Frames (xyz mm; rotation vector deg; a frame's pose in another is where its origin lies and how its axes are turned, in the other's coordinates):
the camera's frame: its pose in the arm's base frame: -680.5 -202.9 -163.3 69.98 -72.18 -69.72
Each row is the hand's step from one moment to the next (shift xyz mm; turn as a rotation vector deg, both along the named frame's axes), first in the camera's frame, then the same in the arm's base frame.
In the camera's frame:
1: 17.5 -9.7 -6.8 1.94 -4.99 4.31
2: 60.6 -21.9 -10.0 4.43 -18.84 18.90
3: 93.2 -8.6 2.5 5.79 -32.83 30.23
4: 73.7 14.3 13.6 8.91 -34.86 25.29
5: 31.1 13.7 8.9 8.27 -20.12 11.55
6: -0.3 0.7 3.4 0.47 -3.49 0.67
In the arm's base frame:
1: 6.6 -17.7 -9.5 -4.19 -1.79 -5.15
2: 8.8 -60.9 -21.6 -18.33 -3.79 -19.53
3: -5.2 -93.1 -8.9 -29.18 -4.77 -33.92
4: -16.5 -73.2 13.7 -24.28 -8.05 -35.78
5: -10.4 -30.8 13.3 -11.07 -7.87 -20.54
6: -3.4 0.4 0.6 -0.56 -0.45 -3.51

